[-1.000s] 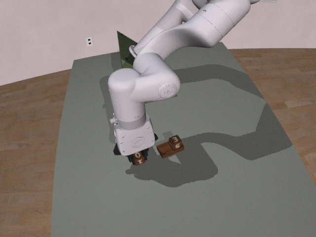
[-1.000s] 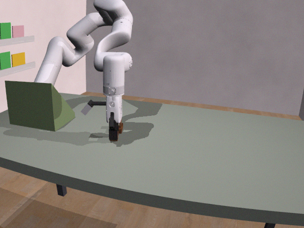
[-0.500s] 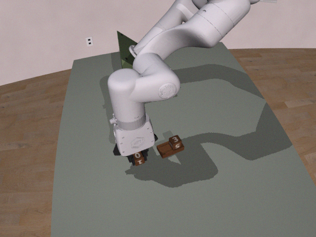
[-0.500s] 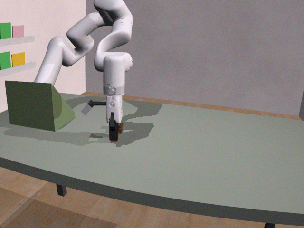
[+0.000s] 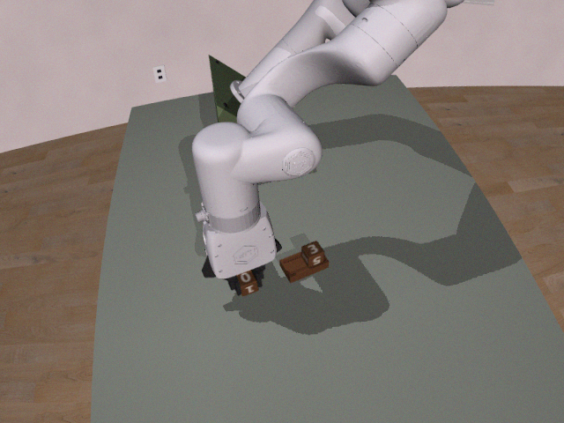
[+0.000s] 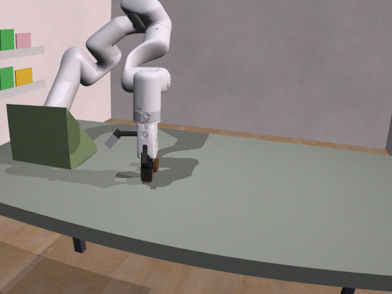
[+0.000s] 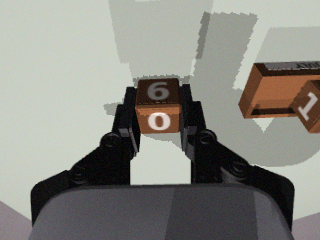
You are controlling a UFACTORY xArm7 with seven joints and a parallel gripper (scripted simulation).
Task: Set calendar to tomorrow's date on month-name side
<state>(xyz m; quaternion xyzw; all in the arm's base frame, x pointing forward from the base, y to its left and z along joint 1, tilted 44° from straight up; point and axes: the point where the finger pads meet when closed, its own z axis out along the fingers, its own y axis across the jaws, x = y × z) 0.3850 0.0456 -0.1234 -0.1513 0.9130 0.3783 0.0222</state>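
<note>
My gripper is now 10 mm above the brown cube. Round my hand: tray 100 mm to the left, 30 mm behind, 20 mm below.
</note>
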